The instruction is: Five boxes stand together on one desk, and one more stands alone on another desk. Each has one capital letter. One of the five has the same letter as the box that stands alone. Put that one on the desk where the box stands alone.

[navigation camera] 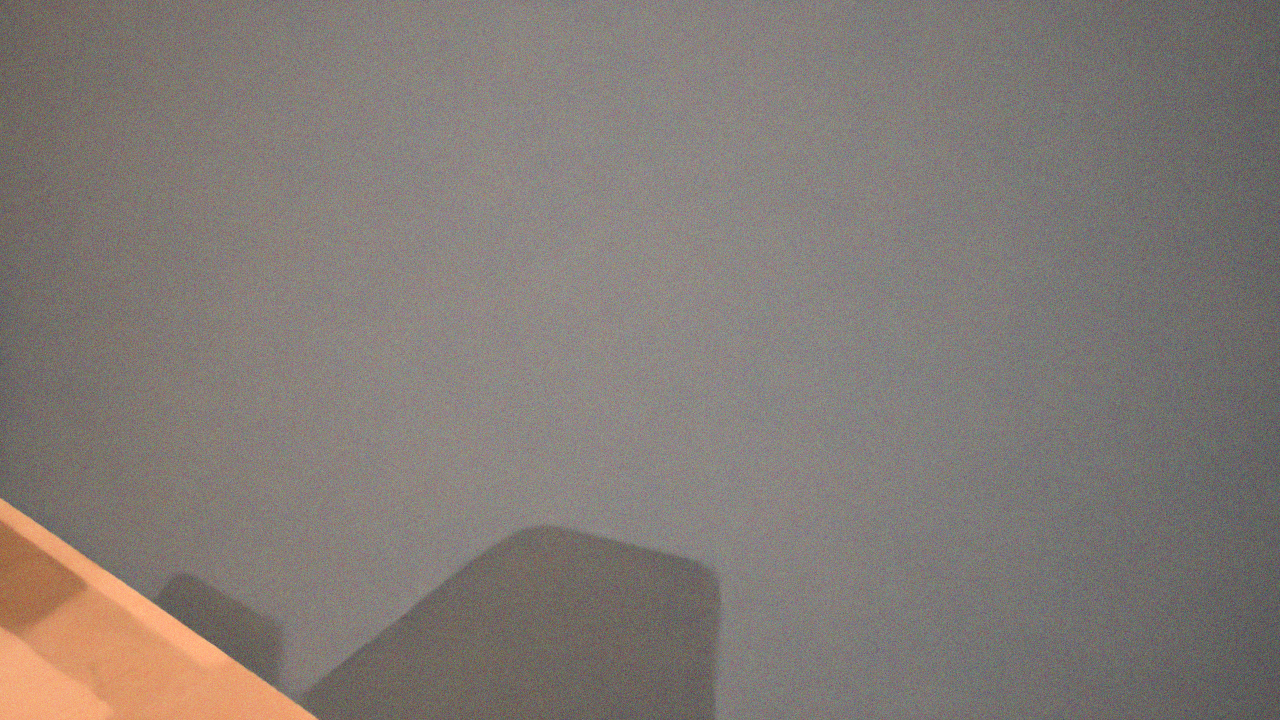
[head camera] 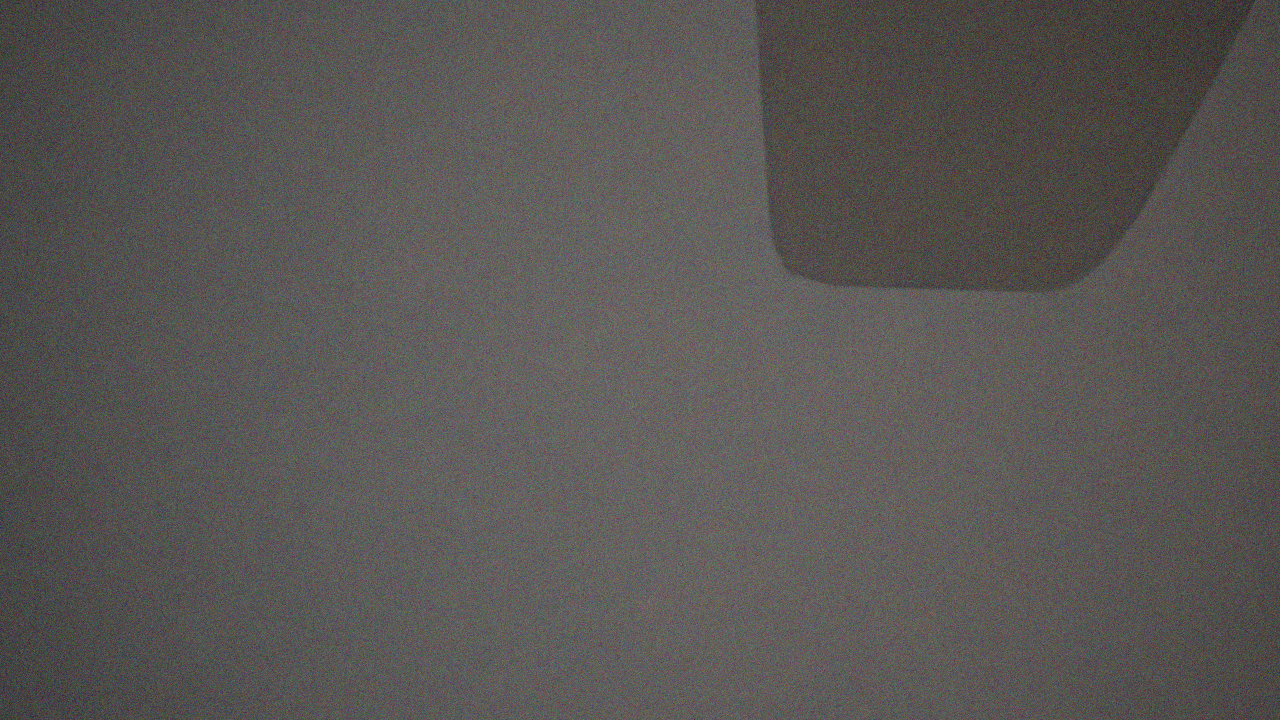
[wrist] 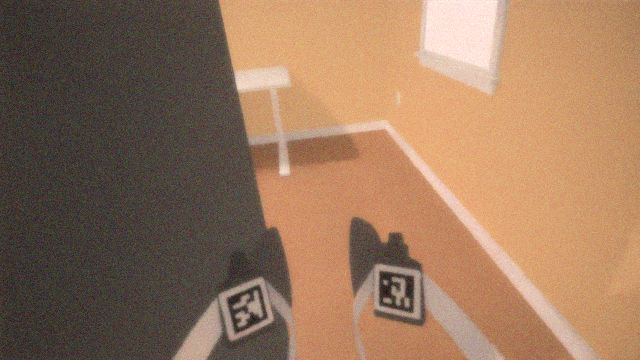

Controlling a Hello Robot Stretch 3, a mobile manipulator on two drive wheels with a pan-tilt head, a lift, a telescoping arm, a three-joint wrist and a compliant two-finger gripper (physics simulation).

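Frame: origin at the robot's base, x down, y ahead, z right, level; centimetres.
Seen in the pictures: gripper, between the fingertips: (wrist: 318, 249).
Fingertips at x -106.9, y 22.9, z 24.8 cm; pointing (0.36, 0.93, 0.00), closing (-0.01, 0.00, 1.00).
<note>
A point is followed by its place in that frame.
My gripper (wrist: 318, 249) @[x -106.9, y 22.9, z 24.8 cm] is open in the wrist view, with floor showing between its two dark fingertips. No lettered box shows in any of the views. A white desk (wrist: 262, 79) @[x -72.0, y 261.8, z -4.7 cm] with a thin leg shows in part at the upper left of the wrist view, far beyond the gripper. The rest of it is hidden behind a large dark surface, so I cannot tell what stands on it.
A large dark grey surface (head camera: 402, 402) @[x -126.8, y 15.5, z 0.2 cm] (navigation camera: 716, 313) @[x -121.0, y 15.3, z -6.7 cm] (wrist: 110, 175) @[x -112.8, y 22.8, z 15.7 cm] fills the head view and most of the navigation view, and the left of the wrist view, close to the gripper. Orange walls (wrist: 565, 150) @[x -67.6, y 104.6, z 109.9 cm], a bright window (wrist: 462, 32) @[x -98.8, y 183.1, z 107.2 cm] and brown floor (wrist: 340, 185) @[x 0.0, y 216.5, z 43.7 cm] lie beyond.
</note>
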